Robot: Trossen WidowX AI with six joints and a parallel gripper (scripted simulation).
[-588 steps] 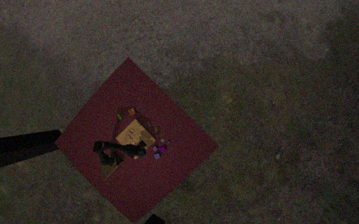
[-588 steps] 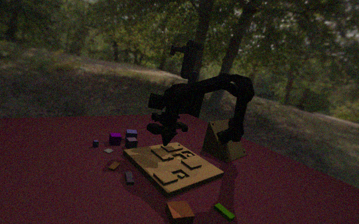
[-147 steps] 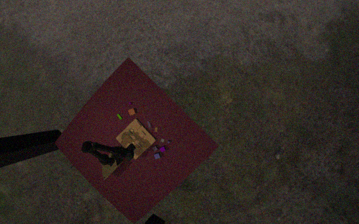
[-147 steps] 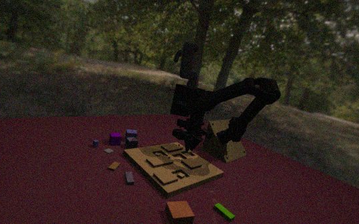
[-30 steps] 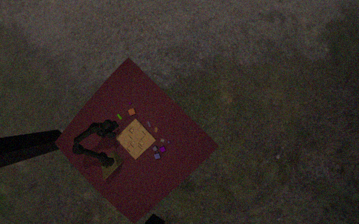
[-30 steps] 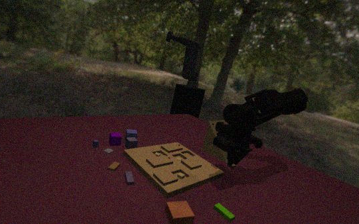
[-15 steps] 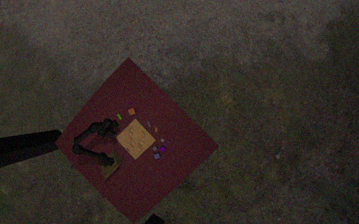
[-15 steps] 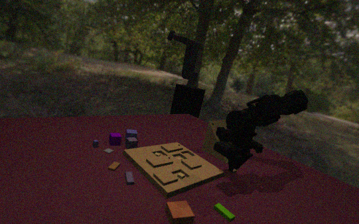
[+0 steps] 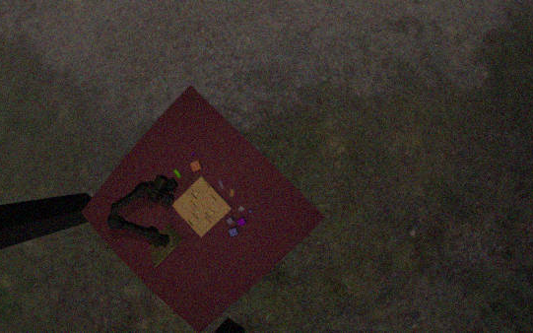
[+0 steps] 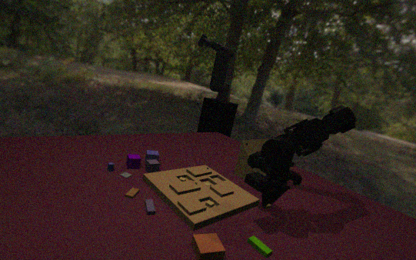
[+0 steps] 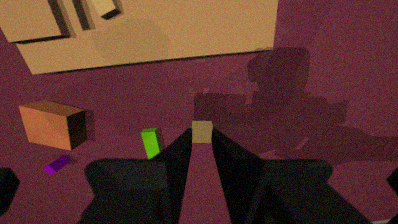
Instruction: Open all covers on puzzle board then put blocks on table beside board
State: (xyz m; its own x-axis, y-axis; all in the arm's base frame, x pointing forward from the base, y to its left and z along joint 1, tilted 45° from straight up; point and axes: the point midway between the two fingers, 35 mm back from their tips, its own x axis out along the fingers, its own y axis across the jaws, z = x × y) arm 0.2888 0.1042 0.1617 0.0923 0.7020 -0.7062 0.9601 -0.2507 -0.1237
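Now: gripper tip 90 mm short of the green bar, 40 mm to the right of it and 60 mm above it. Round my gripper tip: orange block 220 mm ahead, 30 mm to the right, 60 mm below; then flat orange tile 230 mm ahead, 330 mm to the right, 70 mm below; then grey bar 230 mm ahead, 240 mm to the right, 60 mm below.
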